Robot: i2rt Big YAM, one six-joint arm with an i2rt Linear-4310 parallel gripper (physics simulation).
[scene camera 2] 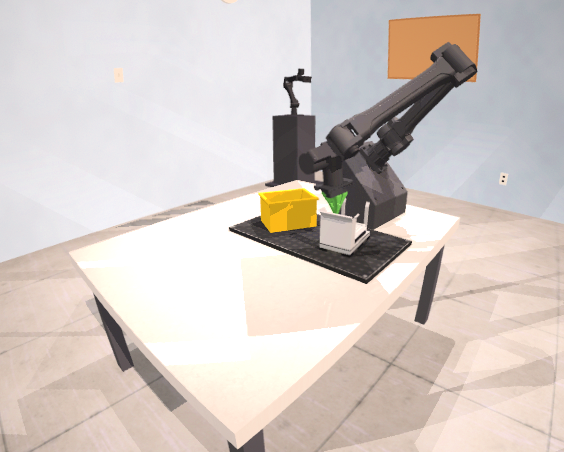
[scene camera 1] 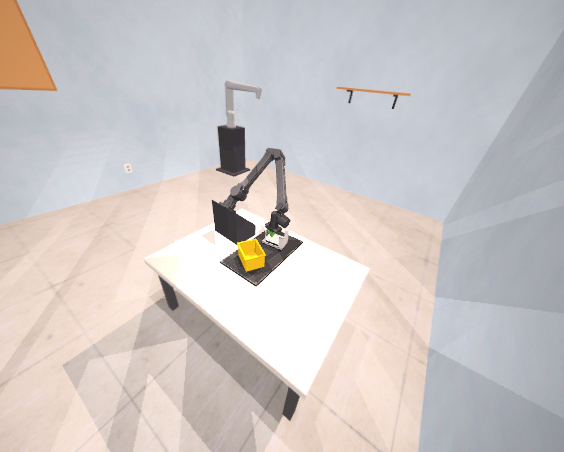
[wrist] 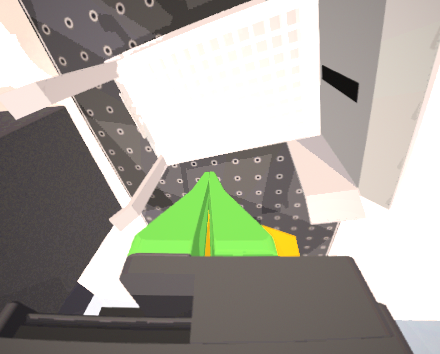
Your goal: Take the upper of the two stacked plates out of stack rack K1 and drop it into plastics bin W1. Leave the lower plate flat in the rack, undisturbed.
Labels:
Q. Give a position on a white plate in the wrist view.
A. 243,81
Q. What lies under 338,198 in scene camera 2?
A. My gripper.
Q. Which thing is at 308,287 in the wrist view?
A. My gripper.

